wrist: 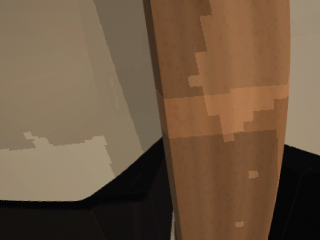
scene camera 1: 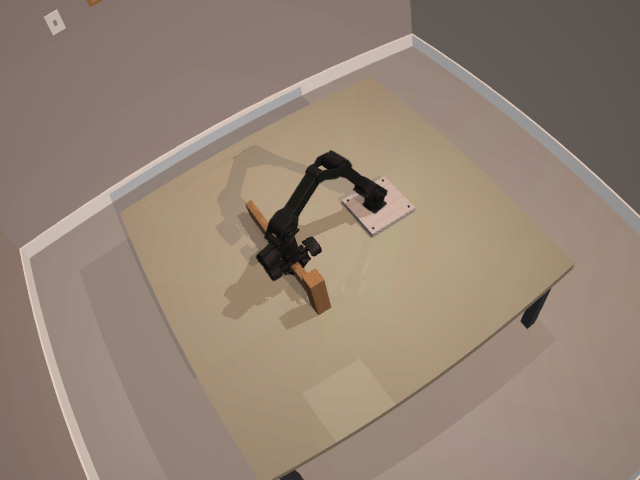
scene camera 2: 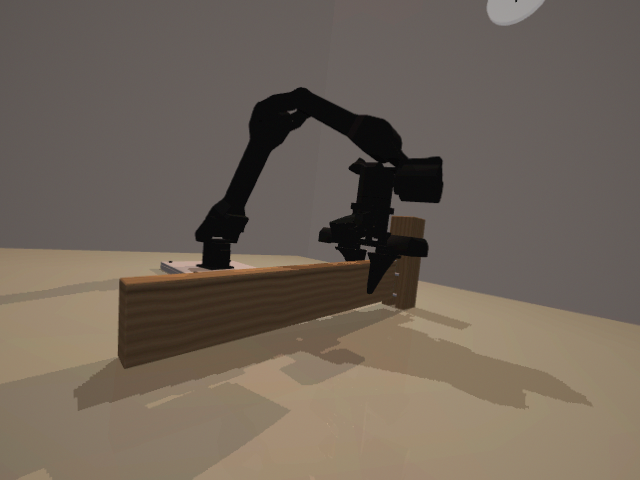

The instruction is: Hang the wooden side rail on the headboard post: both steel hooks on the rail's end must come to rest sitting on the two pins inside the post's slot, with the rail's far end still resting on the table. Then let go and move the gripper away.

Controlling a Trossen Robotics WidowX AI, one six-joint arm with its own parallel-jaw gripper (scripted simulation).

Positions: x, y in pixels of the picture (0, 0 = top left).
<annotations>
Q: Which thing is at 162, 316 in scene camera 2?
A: A wooden side rail.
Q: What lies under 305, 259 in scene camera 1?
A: My gripper.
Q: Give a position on a wooden side rail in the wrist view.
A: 222, 81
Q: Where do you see a headboard post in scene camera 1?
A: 316, 290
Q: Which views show my gripper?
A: The wrist view, scene camera 1 and scene camera 2: all of them.
</annotations>
